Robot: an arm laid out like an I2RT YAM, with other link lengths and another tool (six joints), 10 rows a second.
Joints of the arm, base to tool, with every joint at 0 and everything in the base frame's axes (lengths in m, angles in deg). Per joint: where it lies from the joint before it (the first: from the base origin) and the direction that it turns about. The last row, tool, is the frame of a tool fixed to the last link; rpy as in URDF.
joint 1: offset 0.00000 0.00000 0.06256 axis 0 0 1
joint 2: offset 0.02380 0.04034 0.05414 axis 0 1 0
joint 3: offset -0.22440 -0.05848 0.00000 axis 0 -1 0
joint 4: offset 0.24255 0.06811 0.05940 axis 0 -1 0
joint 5: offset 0.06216 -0.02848 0.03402 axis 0 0 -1
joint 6: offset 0.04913 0.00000 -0.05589 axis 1 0 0
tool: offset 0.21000 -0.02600 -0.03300 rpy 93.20 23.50 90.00
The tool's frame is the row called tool.
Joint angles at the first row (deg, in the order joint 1, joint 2, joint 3, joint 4, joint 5, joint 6):
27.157, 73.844, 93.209, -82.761, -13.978, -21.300
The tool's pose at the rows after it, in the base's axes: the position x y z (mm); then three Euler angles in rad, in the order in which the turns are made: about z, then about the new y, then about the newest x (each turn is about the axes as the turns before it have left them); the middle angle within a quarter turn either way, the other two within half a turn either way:
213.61 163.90 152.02 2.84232 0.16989 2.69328
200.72 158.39 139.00 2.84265 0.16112 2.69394
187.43 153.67 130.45 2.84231 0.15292 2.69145
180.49 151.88 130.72 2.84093 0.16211 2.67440
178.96 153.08 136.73 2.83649 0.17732 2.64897
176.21 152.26 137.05 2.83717 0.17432 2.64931
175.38 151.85 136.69 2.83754 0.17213 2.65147
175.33 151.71 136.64 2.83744 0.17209 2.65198
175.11 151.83 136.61 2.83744 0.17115 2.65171
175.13 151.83 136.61 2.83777 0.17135 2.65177
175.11 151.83 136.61 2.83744 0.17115 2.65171
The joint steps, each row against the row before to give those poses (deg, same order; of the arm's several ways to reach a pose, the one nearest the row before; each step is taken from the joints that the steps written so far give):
-0.283, -4.678, -5.881, 1.727, -0.174, -0.261
-0.176, -4.304, -5.878, 1.181, -0.372, -0.023
-0.021, -3.893, -4.264, 0.174, -0.393, 0.176
-0.001, -3.016, -1.922, -0.022, -0.329, 0.086
-0.001, -1.725, -0.063, 0.020, -0.371, 0.218
-0.001, -0.373, -0.003, -0.501, -0.111, 0.020
0.003, -0.001, 0.000, -0.175, 0.002, 0.004
-0.001, 0.001, 0.002, -0.023, 0.021, -0.002
0.000, 0.000, -0.001, -0.022, -0.043, 0.022
0.000, 0.000, -0.001, 0.002, 0.000, -0.021
0.000, 0.000, 0.001, -0.002, 0.000, 0.021

